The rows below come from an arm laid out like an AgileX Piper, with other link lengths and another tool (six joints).
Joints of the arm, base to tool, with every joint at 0 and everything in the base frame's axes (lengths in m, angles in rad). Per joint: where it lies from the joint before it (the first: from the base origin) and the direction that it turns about. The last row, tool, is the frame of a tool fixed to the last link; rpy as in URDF.
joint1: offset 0 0 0.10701 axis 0 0 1
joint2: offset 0 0 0 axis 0 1 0
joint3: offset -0.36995 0 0.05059 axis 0 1 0
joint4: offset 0.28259 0 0.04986 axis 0.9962 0 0.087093
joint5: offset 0 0 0 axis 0 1 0
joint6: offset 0.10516 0 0.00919 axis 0.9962 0 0.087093
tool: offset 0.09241 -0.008 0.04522 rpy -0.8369 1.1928 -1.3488
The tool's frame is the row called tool.
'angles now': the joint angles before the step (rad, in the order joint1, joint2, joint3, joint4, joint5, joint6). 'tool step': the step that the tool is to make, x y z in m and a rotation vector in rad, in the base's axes. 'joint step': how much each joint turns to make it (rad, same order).
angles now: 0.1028, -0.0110, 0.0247, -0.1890, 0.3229, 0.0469
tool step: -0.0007, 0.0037, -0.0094, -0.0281, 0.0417, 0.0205
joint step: 0.0005, 0.0003, 0.0024, 0.0567, 0.0377, -0.0837
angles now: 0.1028, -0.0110, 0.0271, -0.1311, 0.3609, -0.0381
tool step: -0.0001, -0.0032, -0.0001, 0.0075, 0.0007, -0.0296
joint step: -0.0309, -0.0005, -0.0001, 0.0099, 0.0006, -0.0024
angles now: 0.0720, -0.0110, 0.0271, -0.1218, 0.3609, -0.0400
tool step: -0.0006, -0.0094, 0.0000, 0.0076, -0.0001, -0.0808
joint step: -0.0795, -0.0002, -0.0001, 0.0026, 0.0002, 0.0052
